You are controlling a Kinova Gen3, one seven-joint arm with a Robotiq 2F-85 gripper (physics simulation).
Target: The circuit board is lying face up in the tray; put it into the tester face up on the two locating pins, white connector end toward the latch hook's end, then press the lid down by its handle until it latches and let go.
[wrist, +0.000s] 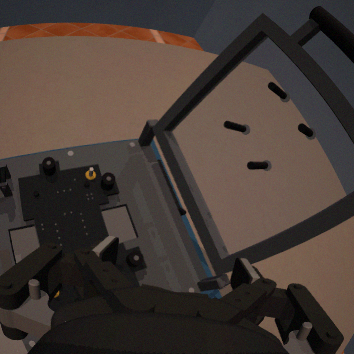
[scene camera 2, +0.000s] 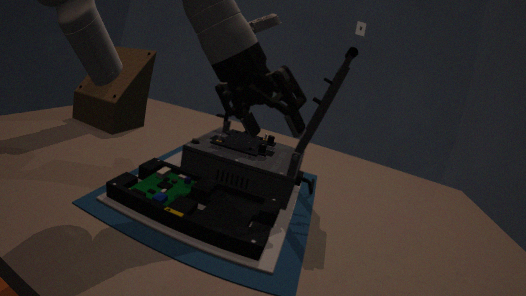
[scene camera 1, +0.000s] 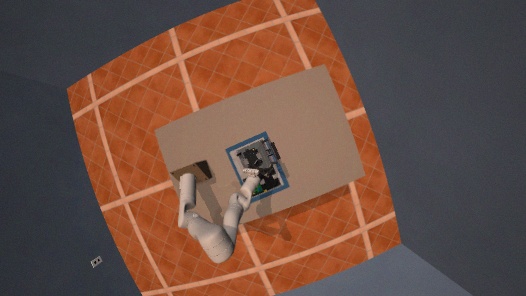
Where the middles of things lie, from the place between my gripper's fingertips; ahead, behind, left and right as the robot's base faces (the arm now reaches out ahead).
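Scene:
With the black pin plate (scene camera 2: 239,141), my hand is 40 mm above it, 40 mm to the right of it and 60 mm past it. Counted from my hand, the green circuit board (scene camera 2: 164,187) is 80 mm below, 100 mm behind and 140 mm to the right. The tester lid (scene camera 2: 338,79), counted from my hand too, is 80 mm above, 50 mm ahead and 60 mm to the left.

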